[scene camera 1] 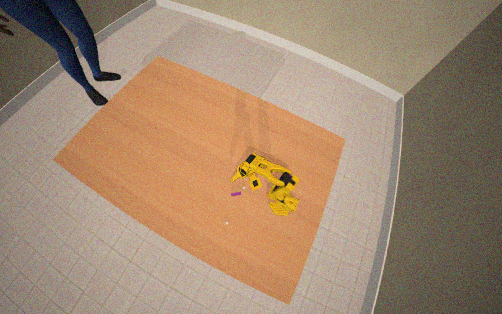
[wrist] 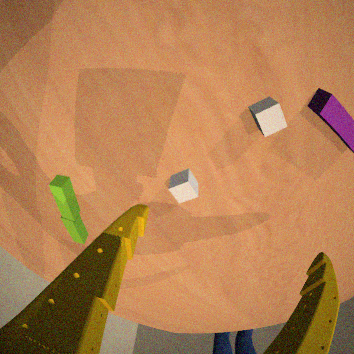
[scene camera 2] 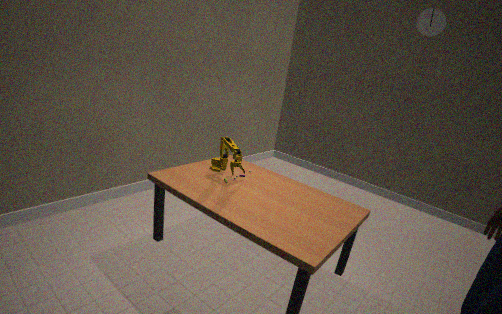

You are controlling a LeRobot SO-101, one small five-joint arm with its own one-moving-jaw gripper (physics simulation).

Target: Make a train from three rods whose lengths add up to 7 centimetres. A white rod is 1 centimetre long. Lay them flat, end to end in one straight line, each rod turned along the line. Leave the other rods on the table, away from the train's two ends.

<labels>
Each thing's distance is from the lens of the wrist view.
green rod (wrist: 61,188): 0.11 m
white rod (wrist: 267,114): 0.07 m
white rod (wrist: 183,186): 0.08 m
</labels>
